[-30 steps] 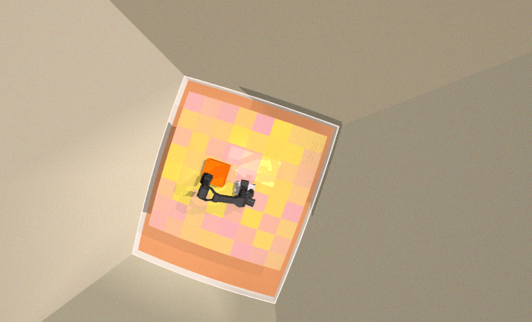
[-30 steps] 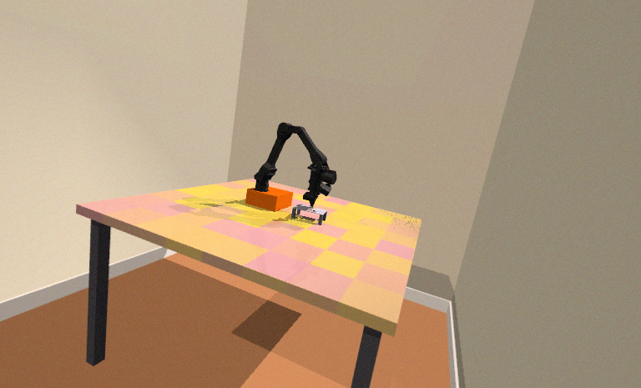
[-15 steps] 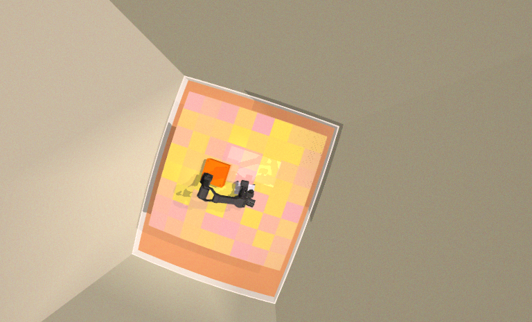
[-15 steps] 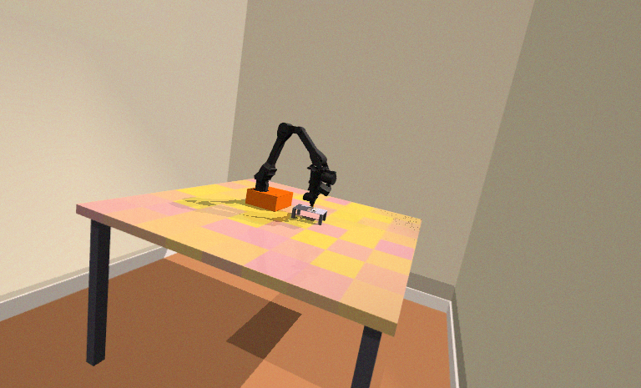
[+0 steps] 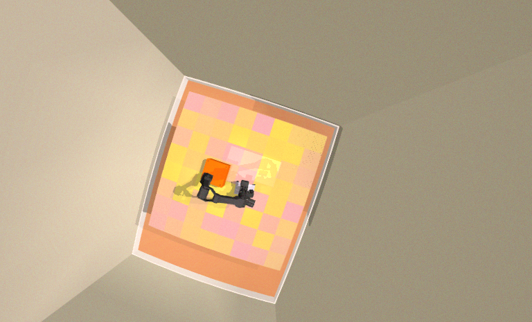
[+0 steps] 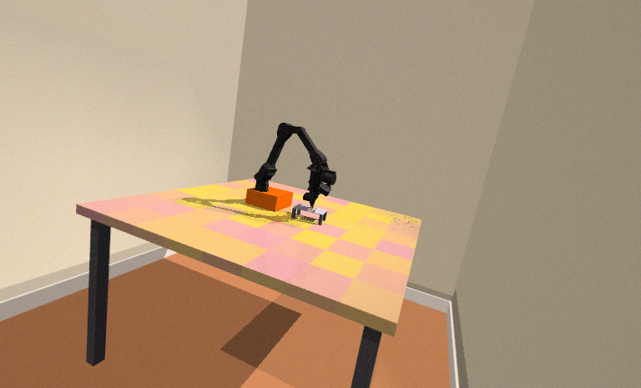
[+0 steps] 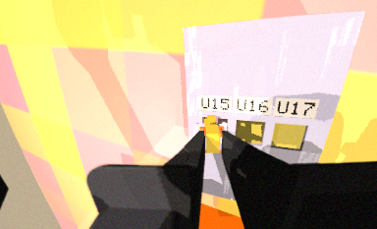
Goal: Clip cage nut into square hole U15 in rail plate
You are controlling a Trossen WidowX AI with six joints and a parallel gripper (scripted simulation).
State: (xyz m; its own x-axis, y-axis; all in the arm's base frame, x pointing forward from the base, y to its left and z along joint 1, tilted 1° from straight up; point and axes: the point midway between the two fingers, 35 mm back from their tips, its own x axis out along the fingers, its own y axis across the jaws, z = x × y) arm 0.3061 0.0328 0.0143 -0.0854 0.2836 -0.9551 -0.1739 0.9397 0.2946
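Right now the cage nut is 10 mm below my gripper tip.
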